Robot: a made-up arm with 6 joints.
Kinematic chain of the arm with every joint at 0, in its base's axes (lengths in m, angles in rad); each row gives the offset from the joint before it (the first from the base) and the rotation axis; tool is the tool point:
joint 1: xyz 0 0 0.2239 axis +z
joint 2: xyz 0 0 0 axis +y
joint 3: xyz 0 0 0.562 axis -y
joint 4: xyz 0 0 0 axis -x
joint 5: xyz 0.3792 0 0 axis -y
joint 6: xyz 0 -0.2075 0 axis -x
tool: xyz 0 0 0
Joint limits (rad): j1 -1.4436..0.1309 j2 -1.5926..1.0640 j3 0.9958..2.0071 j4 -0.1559..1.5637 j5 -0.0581..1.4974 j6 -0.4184..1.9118
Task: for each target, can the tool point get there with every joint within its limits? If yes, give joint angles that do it. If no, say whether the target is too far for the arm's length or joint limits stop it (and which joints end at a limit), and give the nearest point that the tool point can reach.
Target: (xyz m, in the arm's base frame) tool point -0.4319 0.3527 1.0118
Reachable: yes | joints -1.0557 -0.6002 1.4050 0.2288 0.9770 -0.1053
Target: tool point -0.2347 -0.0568 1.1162
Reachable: yes | joints -0.2740 0.0715 1.8668 0.9646 0.9498 1.1141
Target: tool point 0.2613 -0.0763 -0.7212
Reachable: no: joint limits stop it (at a limit: joint 1, joint 2, joint 3, joint 4) | nearest point -0.1042 0.8035 -0.1422 | short by 1.115 m
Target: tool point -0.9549 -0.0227 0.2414
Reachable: yes | joints -0.1606 -1.3896 1.6801 0.5661 1.3309 1.2122
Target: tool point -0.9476 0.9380 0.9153
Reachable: no: too far | nearest point -0.6273 0.6209 0.6816 | short by 0.508 m
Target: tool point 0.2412 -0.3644 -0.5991
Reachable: no: joint limits stop it (at a limit: joint 2, joint 3, joint 4) | nearest point 0.4920 -0.7433 0.4387 | short by 1.133 m
